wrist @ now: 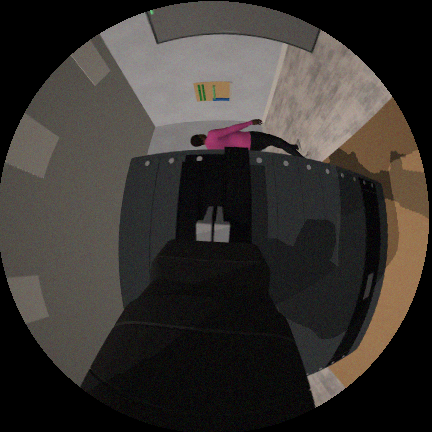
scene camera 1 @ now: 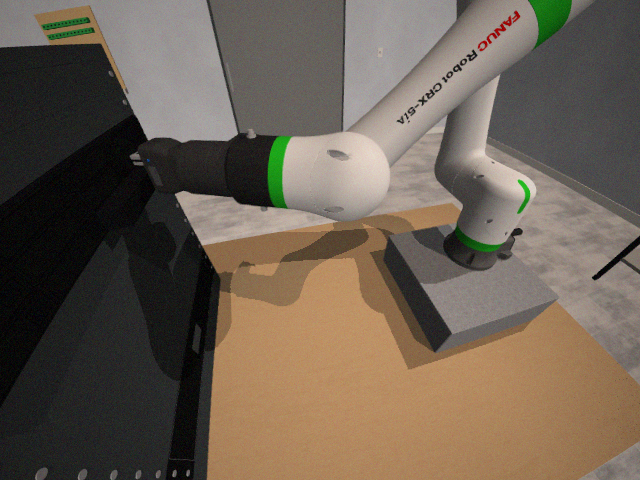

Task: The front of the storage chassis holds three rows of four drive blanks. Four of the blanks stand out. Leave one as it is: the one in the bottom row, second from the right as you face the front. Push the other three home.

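Seen in the pictures: gripper, fingertip midpoint: [wrist: 214, 215] [scene camera 1: 136, 158]; arm's base at its link origin: [scene camera 1: 468, 251].
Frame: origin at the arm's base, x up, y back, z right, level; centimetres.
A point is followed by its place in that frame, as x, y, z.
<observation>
The dark storage chassis [scene camera 1: 77, 361] @(25.7, -74.5, -24.9) [wrist: 300, 200] @(22.8, -75.6, 6.6) stands at the left in the scene view and fills the middle of the wrist view. A black recessed band holding the drive blanks crosses its front. One black blank [wrist: 236, 162] @(32.9, -70.8, 9.2) stands out at the band's far end in the wrist view, its end rising past the chassis edge. The other blanks are too dark to tell apart, and my gripper body hides part of the band. My gripper [scene camera 1: 135, 158] @(35.2, -73.9, 3.9) [wrist: 214, 215] @(35.2, -73.9, 3.9) is shut and empty, its fingertips in front of the band. Contact with a blank cannot be told.
The wooden table top [scene camera 1: 361, 413] @(-11.4, -41.7, -29.4) carries the grey block [scene camera 1: 491, 289] @(0.0, -2.8, -13.3) under my arm's base. Silver screws line the chassis edges. A person in a pink top [wrist: 232, 140] shows beyond the chassis in the wrist view. A board with green strips [wrist: 222, 90] hangs on the wall.
</observation>
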